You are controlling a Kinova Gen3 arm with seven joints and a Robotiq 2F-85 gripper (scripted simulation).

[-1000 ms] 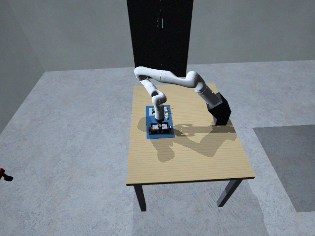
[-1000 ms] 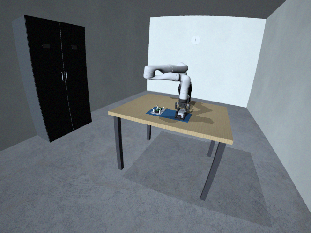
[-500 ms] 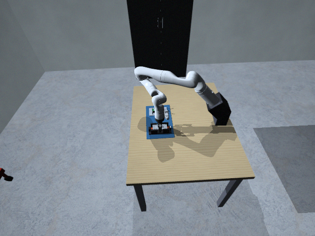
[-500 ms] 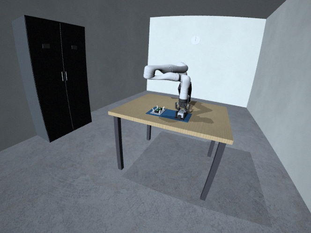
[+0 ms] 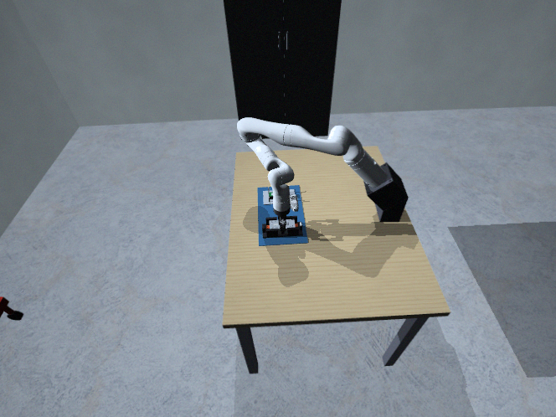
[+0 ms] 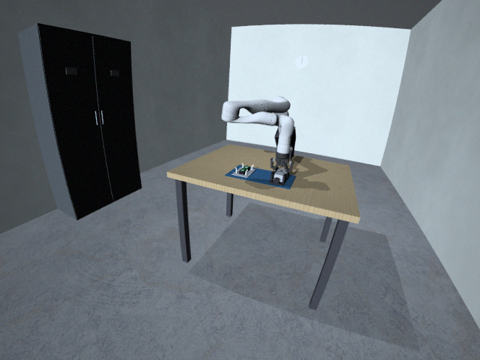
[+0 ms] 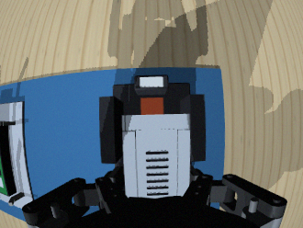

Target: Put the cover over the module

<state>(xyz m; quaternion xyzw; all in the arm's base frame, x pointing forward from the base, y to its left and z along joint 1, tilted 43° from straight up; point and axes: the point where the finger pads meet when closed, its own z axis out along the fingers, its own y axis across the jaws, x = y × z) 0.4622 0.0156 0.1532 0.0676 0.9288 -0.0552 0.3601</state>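
My hand is right at the light grey cover.
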